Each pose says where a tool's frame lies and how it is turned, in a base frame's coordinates. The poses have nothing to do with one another.
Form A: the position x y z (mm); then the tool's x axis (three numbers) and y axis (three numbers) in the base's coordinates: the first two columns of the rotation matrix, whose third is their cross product.
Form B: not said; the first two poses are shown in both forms.
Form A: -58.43 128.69 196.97 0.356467 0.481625 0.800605 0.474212 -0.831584 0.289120
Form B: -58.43 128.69 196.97 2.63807 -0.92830 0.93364
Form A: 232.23 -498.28 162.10 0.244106 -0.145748 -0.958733 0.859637 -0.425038 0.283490
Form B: 232.23 -498.28 162.10 1.49497 1.28251 -0.53826
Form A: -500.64 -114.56 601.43 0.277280 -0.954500 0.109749 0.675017 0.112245 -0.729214
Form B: -500.64 -114.56 601.43 -0.82367 -0.10997 -1.28808
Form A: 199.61 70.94 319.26 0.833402 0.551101 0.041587 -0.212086 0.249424 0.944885
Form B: 199.61 70.94 319.26 1.23975 -0.04160 0.58425
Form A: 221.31 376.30 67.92 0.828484 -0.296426 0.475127 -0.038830 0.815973 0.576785
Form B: 221.31 376.30 67.92 0.71484 -0.49511 -0.34360
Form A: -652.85 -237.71 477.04 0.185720 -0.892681 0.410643 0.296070 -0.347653 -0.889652
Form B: -652.85 -237.71 477.04 -1.34995 -0.42316 -1.36567
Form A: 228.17 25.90 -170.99 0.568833 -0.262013 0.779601 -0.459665 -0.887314 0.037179
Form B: 228.17 25.90 -170.99 3.08219 -0.89403 -0.43165
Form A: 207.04 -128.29 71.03 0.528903 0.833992 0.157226 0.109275 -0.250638 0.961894
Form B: 207.04 -128.29 71.03 1.79929 -0.15788 1.00562
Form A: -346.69 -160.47 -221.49 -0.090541 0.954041 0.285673 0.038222 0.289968 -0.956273
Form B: -346.69 -160.47 -221.49 -1.63629 -0.28971 1.66542
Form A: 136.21 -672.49 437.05 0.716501 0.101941 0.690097 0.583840 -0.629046 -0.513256
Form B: 136.21 -672.49 437.05 -2.35324 -0.76162 0.14133
